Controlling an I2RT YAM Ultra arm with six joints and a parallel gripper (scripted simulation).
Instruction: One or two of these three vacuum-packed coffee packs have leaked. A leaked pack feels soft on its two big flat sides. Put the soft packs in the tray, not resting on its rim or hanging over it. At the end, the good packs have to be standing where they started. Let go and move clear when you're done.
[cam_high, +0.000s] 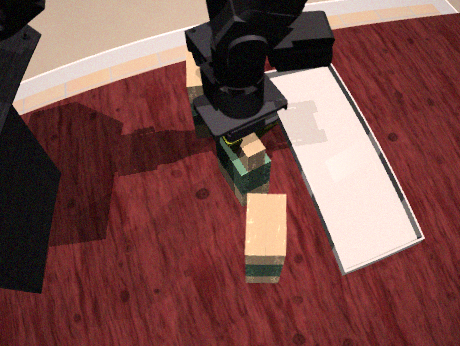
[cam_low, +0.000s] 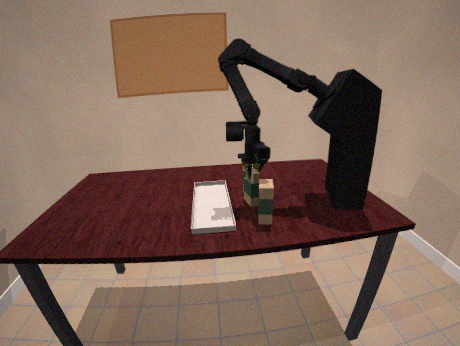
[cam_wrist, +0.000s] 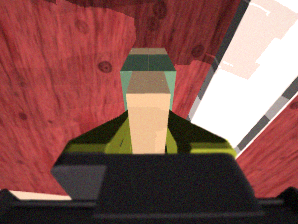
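The white tray lies 150 mm ahead of my hand, 110 mm below it and 80 mm to the right of it.
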